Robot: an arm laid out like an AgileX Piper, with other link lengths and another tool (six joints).
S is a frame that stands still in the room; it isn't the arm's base.
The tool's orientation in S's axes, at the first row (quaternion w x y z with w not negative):
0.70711, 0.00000, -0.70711, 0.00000
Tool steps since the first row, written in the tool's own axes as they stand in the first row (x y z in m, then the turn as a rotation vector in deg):
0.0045, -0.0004, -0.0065, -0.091, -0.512, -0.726
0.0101, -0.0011, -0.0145, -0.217, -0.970, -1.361
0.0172, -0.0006, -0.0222, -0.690, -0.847, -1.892
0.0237, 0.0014, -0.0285, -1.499, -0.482, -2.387
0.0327, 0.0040, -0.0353, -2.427, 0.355, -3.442
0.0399, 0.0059, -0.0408, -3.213, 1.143, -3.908
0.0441, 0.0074, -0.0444, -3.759, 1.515, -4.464
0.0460, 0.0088, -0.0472, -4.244, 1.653, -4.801
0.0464, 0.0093, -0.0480, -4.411, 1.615, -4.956
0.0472, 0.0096, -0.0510, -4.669, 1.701, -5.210
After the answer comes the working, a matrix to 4 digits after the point.
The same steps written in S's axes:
0.0065, -0.0004, 0.0045, 0.726, -0.512, -0.091
0.0145, -0.0011, 0.0101, 1.361, -0.970, -0.217
0.0222, -0.0006, 0.0172, 1.892, -0.847, -0.690
0.0285, 0.0014, 0.0237, 2.387, -0.482, -1.499
0.0353, 0.0040, 0.0327, 3.442, 0.355, -2.427
0.0408, 0.0059, 0.0399, 3.908, 1.143, -3.213
0.0444, 0.0074, 0.0441, 4.464, 1.515, -3.759
0.0472, 0.0088, 0.0460, 4.801, 1.653, -4.244
0.0480, 0.0093, 0.0464, 4.956, 1.615, -4.411
0.0510, 0.0096, 0.0472, 5.210, 1.701, -4.669

The tool's axes in the first row as the columns of a matrix, in S's axes (rounded; the answer above uses it unrounded):
0.0000, 0.0000, -1.0000
0.0000, 1.0000, 0.0000
1.0000, 0.0000, 0.0000

